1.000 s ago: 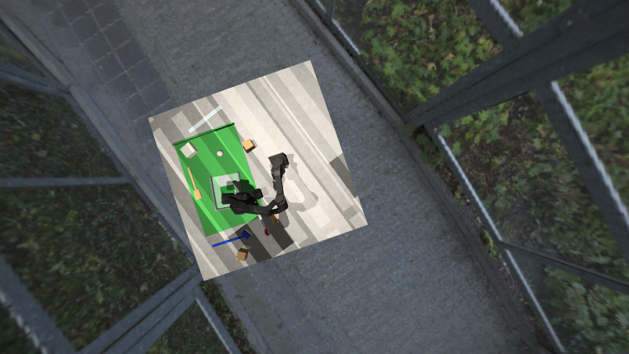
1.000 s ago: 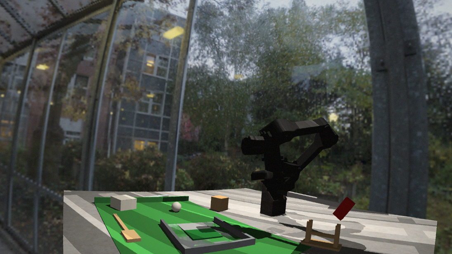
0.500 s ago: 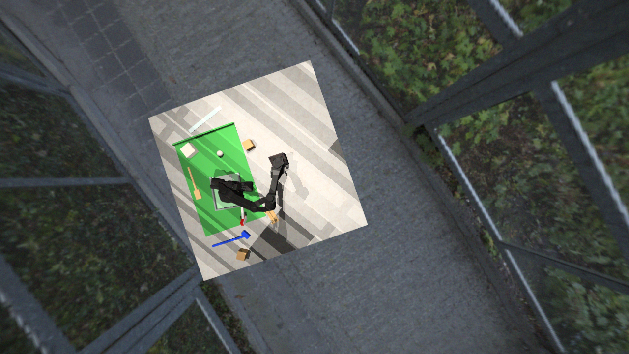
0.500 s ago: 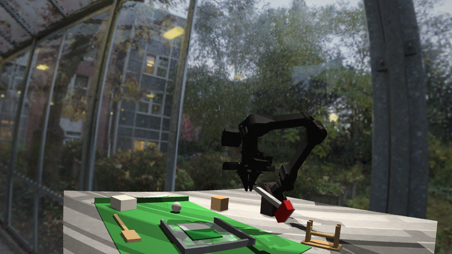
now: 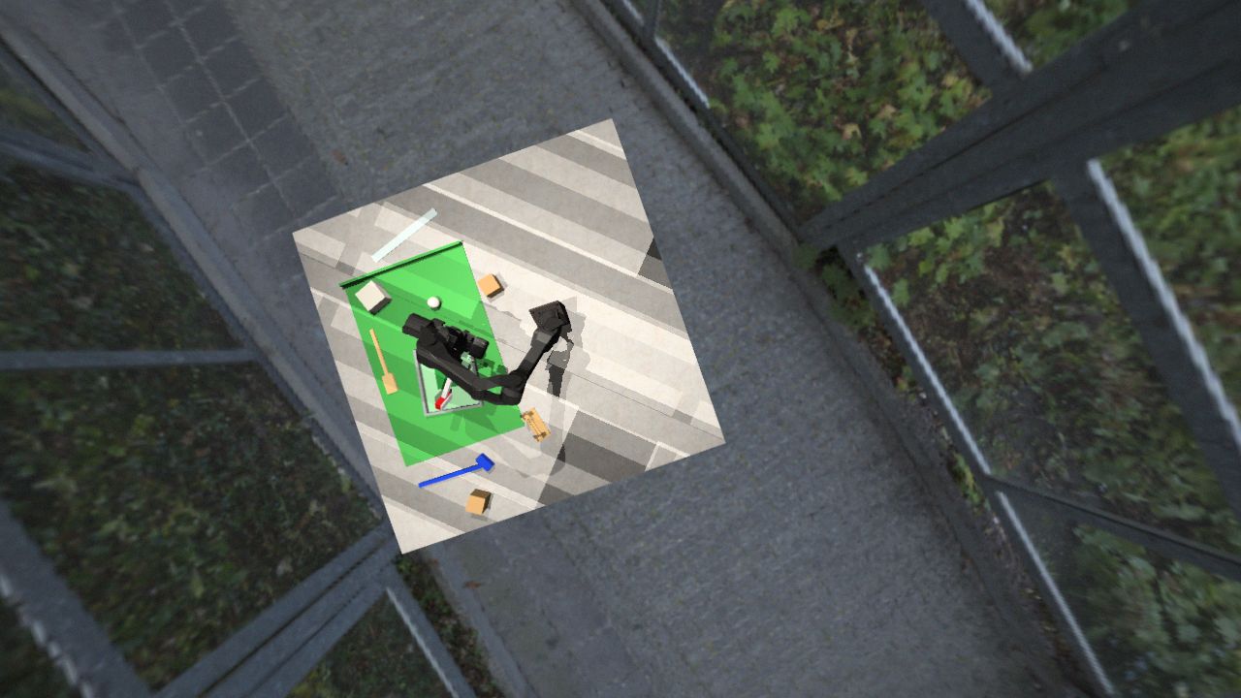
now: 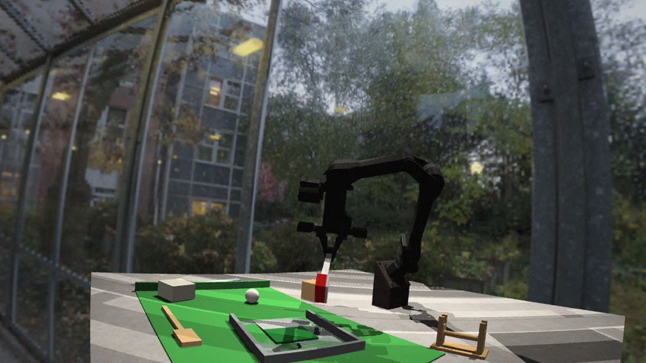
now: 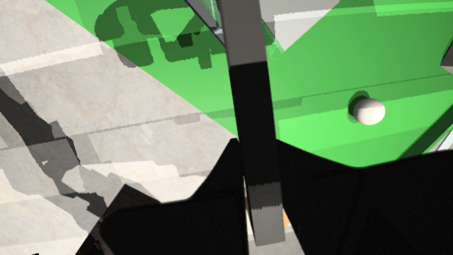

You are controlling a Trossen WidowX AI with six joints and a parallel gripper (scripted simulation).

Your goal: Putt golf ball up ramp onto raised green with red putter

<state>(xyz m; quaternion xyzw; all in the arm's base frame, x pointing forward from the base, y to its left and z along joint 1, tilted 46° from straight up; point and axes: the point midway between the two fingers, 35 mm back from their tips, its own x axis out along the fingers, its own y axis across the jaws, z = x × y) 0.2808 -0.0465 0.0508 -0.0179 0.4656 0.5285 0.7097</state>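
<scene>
Right now the red putter is 9 cm to the left of my gripper tip and 7 cm ahead of it. Also, from my gripper tip: blue putter 44 cm to the left, 23 cm ahead, 14 cm below; white bar 47 cm to the right, 18 cm ahead, 16 cm below; golf ball 19 cm to the right, 14 cm ahead, 13 cm below.
</scene>
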